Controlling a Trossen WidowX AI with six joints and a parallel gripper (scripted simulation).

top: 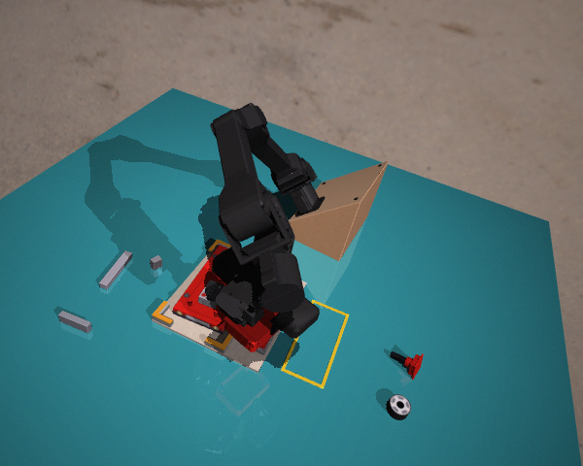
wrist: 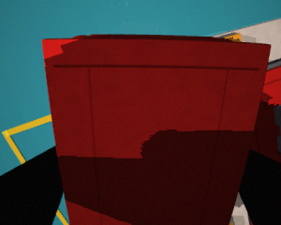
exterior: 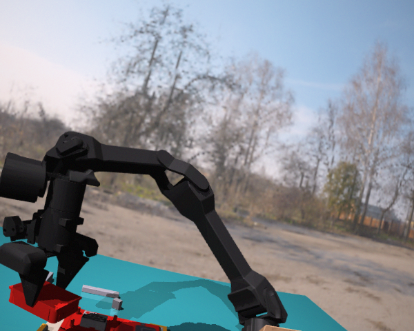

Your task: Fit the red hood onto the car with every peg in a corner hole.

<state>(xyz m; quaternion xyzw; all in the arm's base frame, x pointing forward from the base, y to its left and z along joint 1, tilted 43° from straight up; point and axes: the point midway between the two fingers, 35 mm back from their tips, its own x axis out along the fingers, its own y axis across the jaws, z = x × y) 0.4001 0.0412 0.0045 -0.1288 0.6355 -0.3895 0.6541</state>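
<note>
The grey engine block is 12 cm to the right of my gripper tip, 9 cm below it and 8 cm behind it. Round my gripper tip: red hood: right at my gripper tip; black wheel: 29 cm to the left, 10 cm below, 2 cm behind.
</note>
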